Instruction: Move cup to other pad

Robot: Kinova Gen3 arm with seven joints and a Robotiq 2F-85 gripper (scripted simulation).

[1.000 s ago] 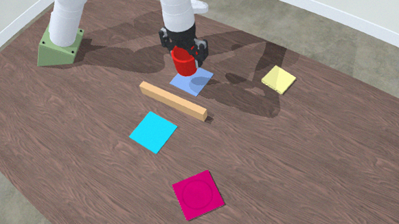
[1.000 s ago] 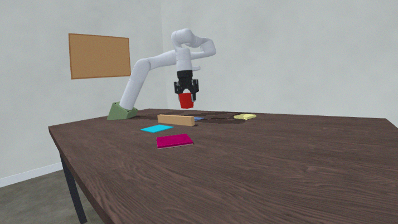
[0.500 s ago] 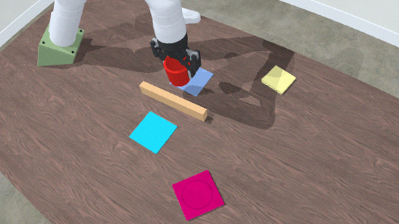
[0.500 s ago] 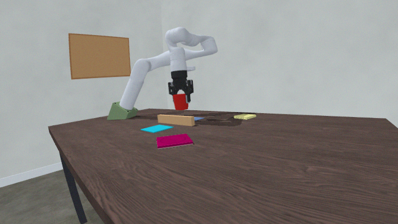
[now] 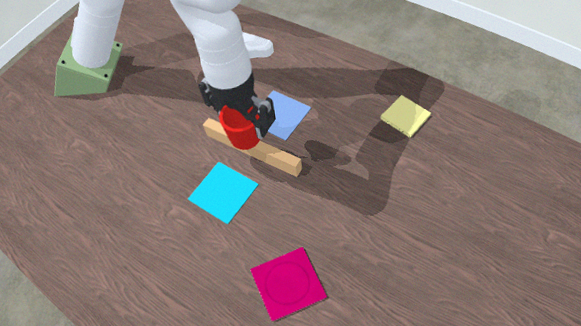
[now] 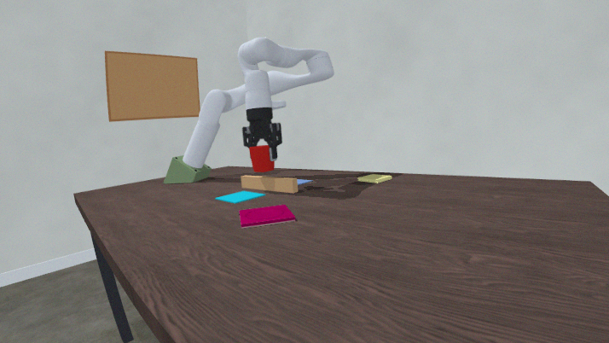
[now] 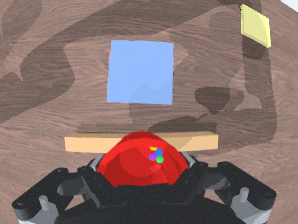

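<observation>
My gripper is now 3 cm short of the cyan pad, 10 cm to the left of it and 10 cm above it. Also, from my hand: tan rail (9 cm below); then red cup (2 cm below).
</observation>
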